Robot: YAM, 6 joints.
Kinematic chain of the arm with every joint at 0, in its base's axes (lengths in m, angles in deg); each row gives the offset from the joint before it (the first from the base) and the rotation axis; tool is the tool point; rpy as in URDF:
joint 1: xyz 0 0 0.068 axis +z
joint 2: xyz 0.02 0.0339 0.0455 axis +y
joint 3: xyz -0.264 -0.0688 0 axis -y
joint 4: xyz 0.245 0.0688 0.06 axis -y
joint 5: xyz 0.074 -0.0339 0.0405 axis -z
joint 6: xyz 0.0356 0 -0.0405 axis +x
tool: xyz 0 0 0 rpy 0 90 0
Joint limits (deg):
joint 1: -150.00..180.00
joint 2: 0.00..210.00
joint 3: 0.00..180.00
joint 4: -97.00..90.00
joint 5: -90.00..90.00
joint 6: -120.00..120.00
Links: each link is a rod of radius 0.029 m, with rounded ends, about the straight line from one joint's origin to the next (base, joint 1, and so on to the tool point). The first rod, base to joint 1, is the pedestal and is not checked.
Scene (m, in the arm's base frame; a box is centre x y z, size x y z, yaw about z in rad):
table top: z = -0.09
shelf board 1: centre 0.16 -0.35 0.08 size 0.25 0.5 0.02 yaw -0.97
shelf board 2: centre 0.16 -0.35 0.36 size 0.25 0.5 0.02 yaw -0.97
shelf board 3: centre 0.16 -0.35 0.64 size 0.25 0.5 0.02 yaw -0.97
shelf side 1: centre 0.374 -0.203 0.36 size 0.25 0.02 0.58 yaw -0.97
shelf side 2: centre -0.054 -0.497 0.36 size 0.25 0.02 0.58 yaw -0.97
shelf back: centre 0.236 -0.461 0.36 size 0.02 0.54 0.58 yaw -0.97
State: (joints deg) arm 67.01 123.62 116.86 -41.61 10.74 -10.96
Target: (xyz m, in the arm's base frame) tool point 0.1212 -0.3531 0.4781
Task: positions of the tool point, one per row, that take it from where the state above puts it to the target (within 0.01 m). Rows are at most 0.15 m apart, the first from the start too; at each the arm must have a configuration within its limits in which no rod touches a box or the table.
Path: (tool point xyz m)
1: 0.2726 0.3391 0.3482
2: 0.3006 0.2184 0.3996
3: 0.2831 0.1056 0.4354
4: 0.2298 0.0173 0.4552
5: 0.1563 -0.0365 0.4592
6: 0.0796 -0.0542 0.4487
7: 0.1112 -0.0891 0.4755
8: 0.1372 -0.1396 0.4928
9: 0.1509 -0.2038 0.4995
10: 0.1468 -0.2771 0.4946
11: 0.1212 -0.3531 0.4781

